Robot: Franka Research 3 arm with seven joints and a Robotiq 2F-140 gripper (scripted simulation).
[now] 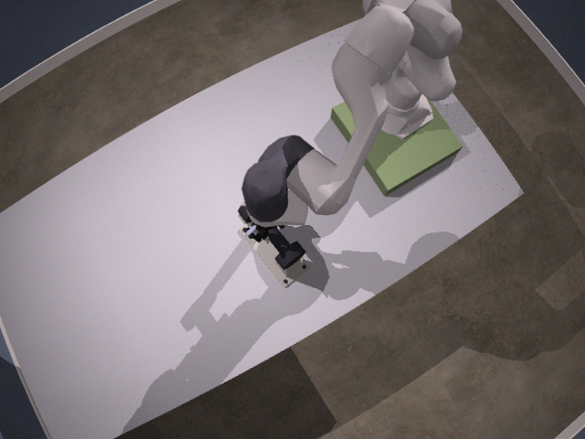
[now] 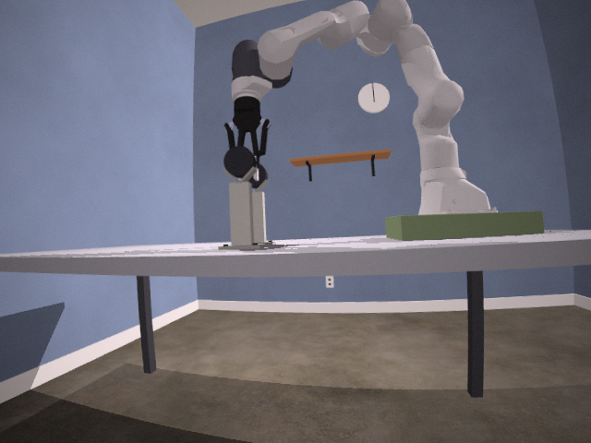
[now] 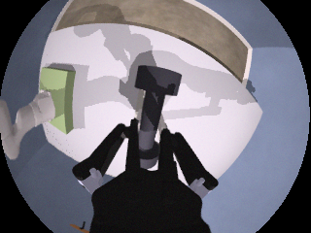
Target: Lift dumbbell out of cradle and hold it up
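The dumbbell lies right at my hand. From my hand the other things lie so: grey cradle (13 cm below).
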